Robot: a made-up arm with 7 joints. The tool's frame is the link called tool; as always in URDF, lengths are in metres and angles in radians. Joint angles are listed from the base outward. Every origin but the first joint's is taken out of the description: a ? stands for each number. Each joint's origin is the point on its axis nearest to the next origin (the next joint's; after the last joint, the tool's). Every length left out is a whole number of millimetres.
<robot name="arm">
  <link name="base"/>
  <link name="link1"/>
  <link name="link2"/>
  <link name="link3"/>
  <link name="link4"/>
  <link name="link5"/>
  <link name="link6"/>
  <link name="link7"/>
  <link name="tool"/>
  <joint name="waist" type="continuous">
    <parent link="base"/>
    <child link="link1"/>
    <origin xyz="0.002 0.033 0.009" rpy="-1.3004 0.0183 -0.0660"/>
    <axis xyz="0 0 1"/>
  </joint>
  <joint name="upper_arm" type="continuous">
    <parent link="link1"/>
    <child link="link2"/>
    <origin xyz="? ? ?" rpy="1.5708 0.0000 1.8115"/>
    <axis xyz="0 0 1"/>
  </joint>
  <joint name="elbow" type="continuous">
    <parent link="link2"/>
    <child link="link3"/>
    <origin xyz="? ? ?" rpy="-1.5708 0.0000 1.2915"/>
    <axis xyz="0 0 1"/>
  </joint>
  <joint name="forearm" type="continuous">
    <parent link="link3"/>
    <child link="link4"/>
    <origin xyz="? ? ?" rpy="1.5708 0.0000 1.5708"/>
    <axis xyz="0 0 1"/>
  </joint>
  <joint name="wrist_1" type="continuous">
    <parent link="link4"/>
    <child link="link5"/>
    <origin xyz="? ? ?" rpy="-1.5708 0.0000 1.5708"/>
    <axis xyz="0 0 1"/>
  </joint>
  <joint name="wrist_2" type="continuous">
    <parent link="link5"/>
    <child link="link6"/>
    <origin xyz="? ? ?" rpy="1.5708 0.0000 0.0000"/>
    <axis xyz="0 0 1"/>
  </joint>
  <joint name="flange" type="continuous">
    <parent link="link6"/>
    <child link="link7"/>
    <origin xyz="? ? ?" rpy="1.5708 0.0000 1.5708"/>
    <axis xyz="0 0 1"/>
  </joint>
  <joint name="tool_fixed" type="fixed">
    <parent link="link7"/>
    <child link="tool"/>
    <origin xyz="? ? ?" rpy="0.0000 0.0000 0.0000"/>
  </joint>
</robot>
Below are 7 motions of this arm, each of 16 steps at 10 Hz.
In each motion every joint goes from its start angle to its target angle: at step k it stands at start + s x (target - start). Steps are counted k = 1, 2, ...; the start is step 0. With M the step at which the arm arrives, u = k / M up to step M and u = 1 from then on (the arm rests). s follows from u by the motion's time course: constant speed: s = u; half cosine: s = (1 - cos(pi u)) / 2; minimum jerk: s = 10 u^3 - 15 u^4 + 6 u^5.
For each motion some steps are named. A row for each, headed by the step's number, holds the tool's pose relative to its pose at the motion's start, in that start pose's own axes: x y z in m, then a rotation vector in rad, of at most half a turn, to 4 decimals.
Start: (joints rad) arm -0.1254 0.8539 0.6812 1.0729 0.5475 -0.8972 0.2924
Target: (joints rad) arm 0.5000 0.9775 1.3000 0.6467 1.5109 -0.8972 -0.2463
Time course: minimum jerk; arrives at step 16
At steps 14, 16:
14: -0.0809 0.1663 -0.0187 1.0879 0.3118 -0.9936
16: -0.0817 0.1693 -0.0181 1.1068 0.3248 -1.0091

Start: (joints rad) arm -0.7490 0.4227 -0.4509 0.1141 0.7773 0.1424 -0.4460
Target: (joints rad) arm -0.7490 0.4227 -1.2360 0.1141 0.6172 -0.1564 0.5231
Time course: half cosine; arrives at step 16
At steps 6, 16:
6: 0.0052 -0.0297 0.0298 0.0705 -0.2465 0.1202
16: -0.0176 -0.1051 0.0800 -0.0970 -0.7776 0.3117

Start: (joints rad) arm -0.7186 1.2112 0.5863 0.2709 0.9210 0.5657 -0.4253
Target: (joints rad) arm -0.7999 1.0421 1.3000 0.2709 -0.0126 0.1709 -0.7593
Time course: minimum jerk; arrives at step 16
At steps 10, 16:
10: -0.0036 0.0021 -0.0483 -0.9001 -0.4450 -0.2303
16: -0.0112 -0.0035 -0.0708 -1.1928 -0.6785 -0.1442

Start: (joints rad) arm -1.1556 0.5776 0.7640 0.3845 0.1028 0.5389 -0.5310
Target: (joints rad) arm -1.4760 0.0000 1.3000 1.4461 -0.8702 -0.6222 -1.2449
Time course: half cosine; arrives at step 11
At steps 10, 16:
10: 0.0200 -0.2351 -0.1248 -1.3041 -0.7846 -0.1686
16: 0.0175 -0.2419 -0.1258 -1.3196 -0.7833 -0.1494

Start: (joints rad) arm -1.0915 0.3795 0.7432 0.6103 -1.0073 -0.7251 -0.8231
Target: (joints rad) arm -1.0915 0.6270 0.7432 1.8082 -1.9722 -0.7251 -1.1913
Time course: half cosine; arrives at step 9
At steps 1, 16:
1: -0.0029 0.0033 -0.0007 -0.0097 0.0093 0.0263
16: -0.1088 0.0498 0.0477 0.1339 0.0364 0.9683

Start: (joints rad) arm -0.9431 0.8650 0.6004 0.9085 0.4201 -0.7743 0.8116
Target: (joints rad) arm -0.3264 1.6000 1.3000 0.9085 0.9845 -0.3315 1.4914
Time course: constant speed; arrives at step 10
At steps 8, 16:
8: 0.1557 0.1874 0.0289 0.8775 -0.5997 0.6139
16: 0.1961 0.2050 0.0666 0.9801 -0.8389 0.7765

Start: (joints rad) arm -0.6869 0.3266 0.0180 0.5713 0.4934 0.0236 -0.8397
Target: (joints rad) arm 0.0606 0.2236 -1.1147 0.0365 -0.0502 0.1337 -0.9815
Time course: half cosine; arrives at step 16
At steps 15, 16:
15: -0.0542 -0.3338 0.0233 -0.3112 -0.4359 -1.3478
16: -0.0563 -0.3367 0.0245 -0.3187 -0.4433 -1.3614

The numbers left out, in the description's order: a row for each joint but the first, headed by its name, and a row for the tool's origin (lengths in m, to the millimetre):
upper_arm: -0.003 0.013 0.000
elbow: 0.242 -0.061 0.000
forearm: 0.002 -0.023 0.000
wrist_1: -0.115 -0.009 0.000
wrist_2: 0.000 0.000 0.000
flange: 0.000 0.031 0.000
tool: 0.000 0.000 0.000

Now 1 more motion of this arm.
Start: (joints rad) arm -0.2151 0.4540 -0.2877 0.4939 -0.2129 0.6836 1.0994
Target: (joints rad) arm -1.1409 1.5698 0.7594 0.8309 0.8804 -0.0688 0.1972
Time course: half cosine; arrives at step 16
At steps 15, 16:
15: 0.0979 0.5198 0.0368 -0.4136 -0.4275 1.1789
16: 0.0957 0.5233 0.0334 -0.4143 -0.4236 1.1854

